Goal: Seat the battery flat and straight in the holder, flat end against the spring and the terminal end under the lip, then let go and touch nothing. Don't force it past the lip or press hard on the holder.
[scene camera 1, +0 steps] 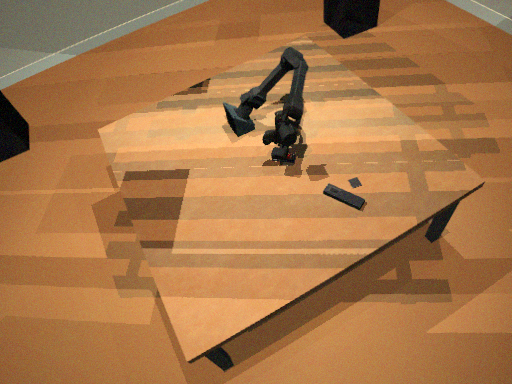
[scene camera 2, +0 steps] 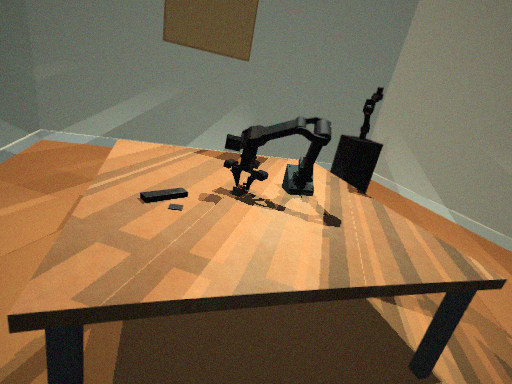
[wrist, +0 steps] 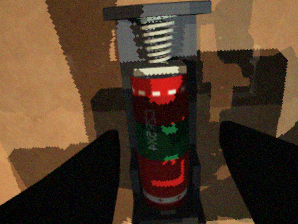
Note:
In view: the gripper [scene camera 2: 241, 188].
The gripper shows as well in the wrist view [wrist: 169, 135].

